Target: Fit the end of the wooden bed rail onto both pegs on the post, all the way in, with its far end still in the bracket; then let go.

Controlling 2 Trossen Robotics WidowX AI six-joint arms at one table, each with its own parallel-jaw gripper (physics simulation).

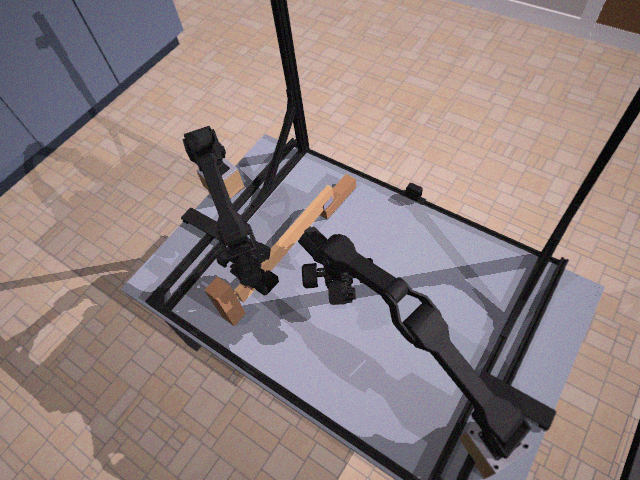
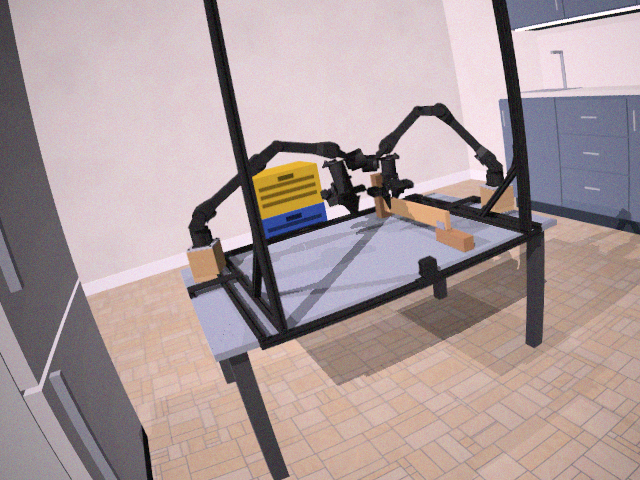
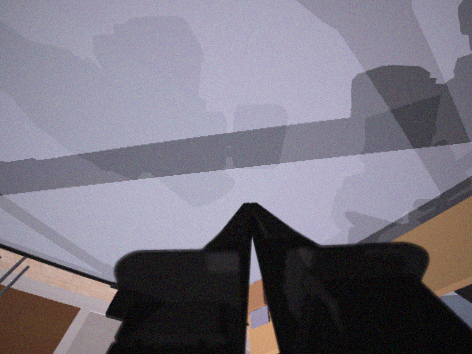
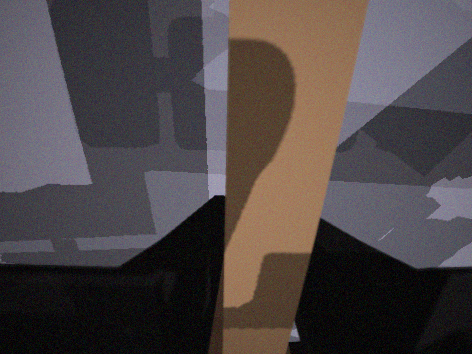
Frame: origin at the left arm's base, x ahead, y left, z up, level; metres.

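Seen in the pictures: left gripper, fingertip midpoint: (image 2: 356, 218) (image 3: 250, 209); right gripper, fingertip midpoint: (image 1: 251, 285) (image 2: 392, 208) (image 4: 248, 207); left arm's base, origin of the base link: (image 1: 498, 439) (image 2: 202, 244); right arm's base, origin of the base link: (image 2: 496, 184).
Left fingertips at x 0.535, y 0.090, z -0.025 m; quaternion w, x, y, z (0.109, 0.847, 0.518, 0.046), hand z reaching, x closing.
Note:
Offsets run from my left fingertips to a thing's top centre. "pt": to the spot under its first point. Level surfaces: height alone.
The wooden bed rail {dx +0.210, dy +0.063, dz +0.011 m} (image 1: 302, 222) (image 2: 421, 211) (image 4: 280, 125) runs between the upright post {pt dx +0.086, dy +0.302, dz +0.045 m} (image 1: 225, 302) (image 2: 377, 180) and the low bracket {pt dx +0.291, dy -0.182, dz -0.054 m} (image 1: 343, 193) (image 2: 455, 239). Its far end is at the bracket. Its other end is close to the post; the pegs are hidden, and whether the rail touches the post cannot be told. My right gripper (image 1: 255, 279) (image 2: 388, 205) (image 4: 248, 207) is shut on the rail near the post end, a finger against each side. My left gripper (image 2: 354, 210) (image 3: 250, 209) is shut and empty, above the table beside the rail.
Black frame bars (image 1: 289, 397) (image 2: 330, 321) border the table {dz -0.095 m} (image 1: 372, 330) (image 2: 330, 273), with uprights at its sides. A small black block {pt dx +0.168, dy -0.373, dz -0.042 m} (image 1: 414, 190) (image 2: 428, 267) sits on one bar. A yellow and blue box (image 2: 289, 193) stands beyond the table.

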